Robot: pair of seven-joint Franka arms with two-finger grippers.
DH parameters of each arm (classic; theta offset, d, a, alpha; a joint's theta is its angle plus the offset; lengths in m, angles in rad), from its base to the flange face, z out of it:
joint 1: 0 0.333 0 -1.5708
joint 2: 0 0 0 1.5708
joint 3: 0 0.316 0.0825 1.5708
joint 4: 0 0 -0.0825 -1.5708
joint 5: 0 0.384 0 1.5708
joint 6: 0 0 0.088 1.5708
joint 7: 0 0.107 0 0
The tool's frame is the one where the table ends.
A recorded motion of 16 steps. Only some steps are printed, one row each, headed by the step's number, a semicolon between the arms.
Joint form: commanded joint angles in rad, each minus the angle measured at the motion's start. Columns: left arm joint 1, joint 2, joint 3, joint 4, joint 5, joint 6, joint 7; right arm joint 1, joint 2, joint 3, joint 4, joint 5, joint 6, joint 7.
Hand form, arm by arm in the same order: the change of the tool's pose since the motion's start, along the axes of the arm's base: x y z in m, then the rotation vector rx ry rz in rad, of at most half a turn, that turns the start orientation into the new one. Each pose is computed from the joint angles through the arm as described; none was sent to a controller.
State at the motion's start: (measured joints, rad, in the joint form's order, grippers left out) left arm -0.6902 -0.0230 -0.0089 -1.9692 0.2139 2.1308 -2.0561; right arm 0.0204 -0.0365 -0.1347 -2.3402 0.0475 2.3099 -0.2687
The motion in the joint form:
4: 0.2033 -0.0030 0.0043 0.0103 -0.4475 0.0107 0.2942; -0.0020 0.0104 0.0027 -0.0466 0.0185 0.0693 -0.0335
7: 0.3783 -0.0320 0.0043 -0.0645 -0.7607 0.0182 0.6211; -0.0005 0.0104 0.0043 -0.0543 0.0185 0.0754 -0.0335
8: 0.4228 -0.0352 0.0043 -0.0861 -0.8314 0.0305 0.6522; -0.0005 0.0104 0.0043 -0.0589 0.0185 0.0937 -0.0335
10: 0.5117 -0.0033 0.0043 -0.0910 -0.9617 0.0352 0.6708; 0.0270 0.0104 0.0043 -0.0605 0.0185 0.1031 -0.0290
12: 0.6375 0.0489 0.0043 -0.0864 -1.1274 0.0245 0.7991; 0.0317 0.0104 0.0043 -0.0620 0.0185 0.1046 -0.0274
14: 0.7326 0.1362 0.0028 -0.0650 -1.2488 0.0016 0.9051; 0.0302 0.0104 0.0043 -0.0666 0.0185 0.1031 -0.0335
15: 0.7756 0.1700 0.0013 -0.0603 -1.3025 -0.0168 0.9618; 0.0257 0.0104 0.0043 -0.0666 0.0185 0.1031 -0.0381
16: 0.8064 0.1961 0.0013 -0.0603 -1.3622 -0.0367 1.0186; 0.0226 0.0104 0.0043 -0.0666 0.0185 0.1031 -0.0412
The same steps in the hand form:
4: 0.0573 0.0809 0.0081 -0.3110 0.1790 0.0768; -0.0070 0.0010 -0.0187 0.0072 -0.0146 0.0185
7: 0.0814 0.1651 -0.0072 -0.5346 0.2144 0.0526; -0.0087 0.0026 -0.0214 0.0070 -0.0130 0.0213
8: 0.0868 0.1878 -0.0136 -0.5942 0.2121 0.1008; -0.0083 0.0024 -0.0216 0.0045 -0.0264 0.0205
10: 0.1047 0.2309 -0.0305 -0.7100 0.2256 0.2332; -0.0065 0.0158 -0.0214 0.0037 -0.0339 0.0430
12: 0.1249 0.2945 -0.0541 -0.8450 0.1971 0.3125; -0.0067 0.0181 -0.0219 0.0038 -0.0338 0.0461
14: 0.1419 0.3429 -0.0916 -0.9420 0.1897 0.3715; -0.0084 0.0175 -0.0240 0.0043 -0.0280 0.0507
15: 0.1455 0.3641 -0.1079 -0.9873 0.1819 0.3860; -0.0086 0.0153 -0.0240 0.0041 -0.0282 0.0508
16: 0.1468 0.3788 -0.1215 -1.0380 0.1711 0.3916; -0.0087 0.0138 -0.0240 0.0040 -0.0283 0.0508

